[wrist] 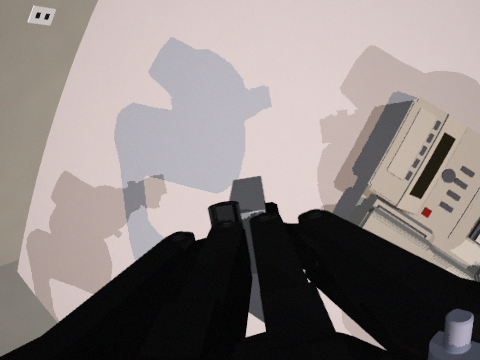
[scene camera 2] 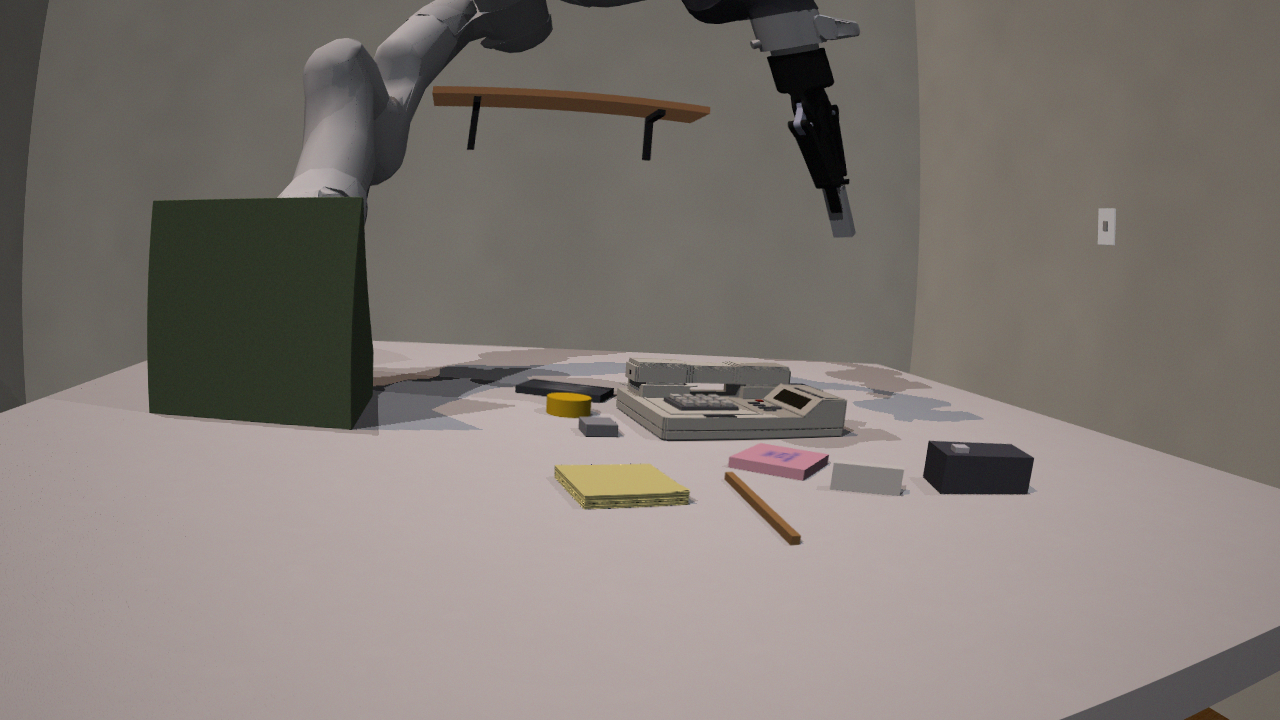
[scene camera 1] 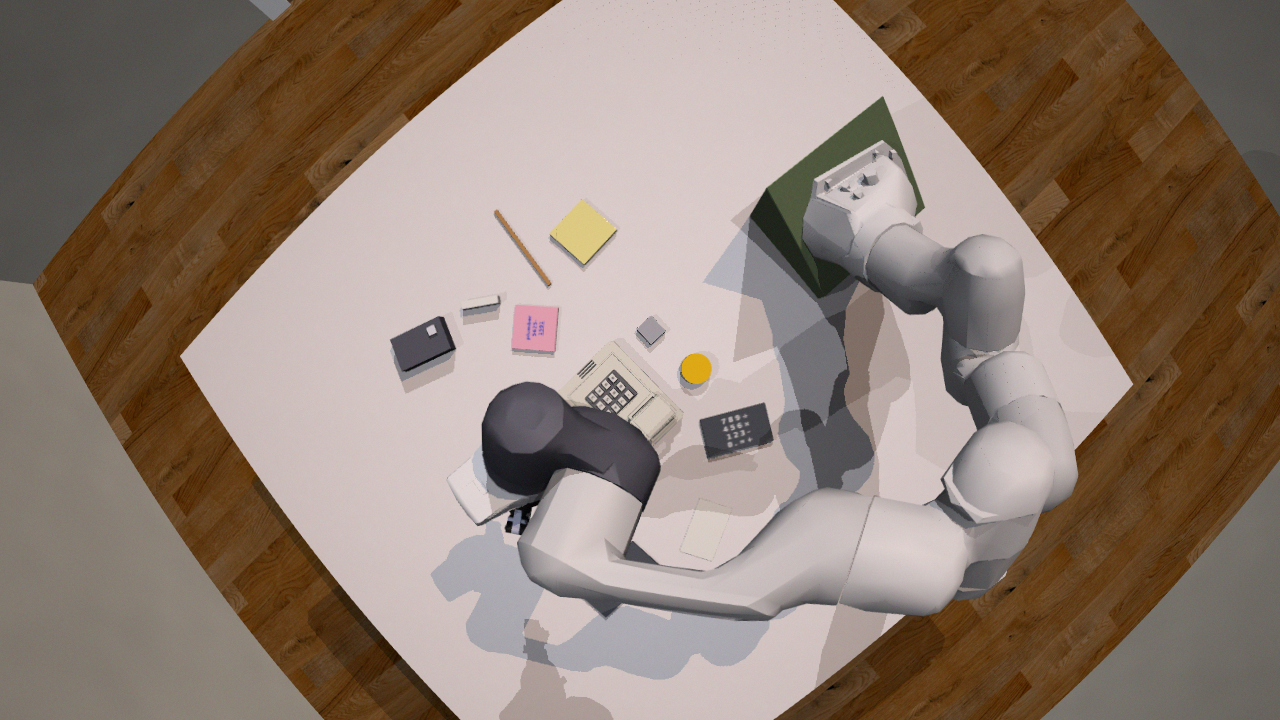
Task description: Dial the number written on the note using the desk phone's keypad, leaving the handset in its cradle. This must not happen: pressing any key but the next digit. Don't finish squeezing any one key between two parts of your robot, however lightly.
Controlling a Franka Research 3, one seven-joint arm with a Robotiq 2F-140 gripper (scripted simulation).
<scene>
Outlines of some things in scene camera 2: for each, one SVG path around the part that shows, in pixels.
The gripper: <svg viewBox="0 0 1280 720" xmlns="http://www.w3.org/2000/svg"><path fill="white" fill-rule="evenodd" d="M769 56L767 59L777 91L783 94L788 93L791 96L795 120L788 122L788 128L796 138L815 187L823 191L833 237L853 237L856 231L844 185L849 184L849 179L843 178L843 176L847 176L847 169L839 124L839 108L837 105L831 105L824 89L834 84L825 48L788 55Z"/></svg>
A wooden pencil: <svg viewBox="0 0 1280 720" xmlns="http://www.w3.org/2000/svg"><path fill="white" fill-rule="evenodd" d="M725 472L724 480L790 545L800 545L801 535L737 475L733 472Z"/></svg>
A grey block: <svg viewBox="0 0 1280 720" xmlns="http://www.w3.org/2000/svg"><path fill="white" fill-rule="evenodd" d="M579 417L578 429L585 437L618 437L618 424L610 417Z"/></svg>
</scene>
